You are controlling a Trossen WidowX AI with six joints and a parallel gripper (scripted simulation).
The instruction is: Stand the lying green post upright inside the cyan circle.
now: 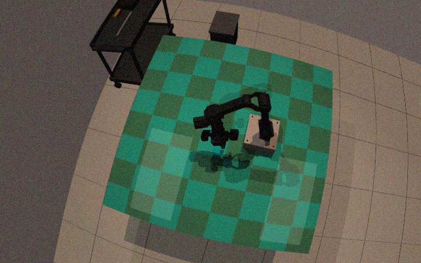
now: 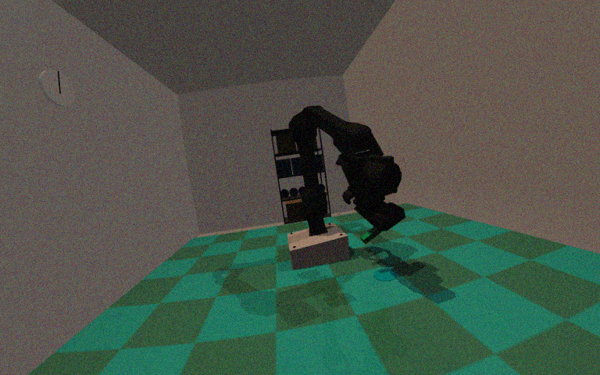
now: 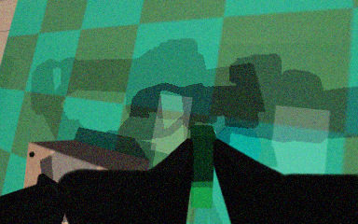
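Right now the cyan circle is 3 cm ahead of my gripper tip and 12 cm below it. The rest, counted from my gripper tip: green post: 2 cm to the right, 1 cm below.
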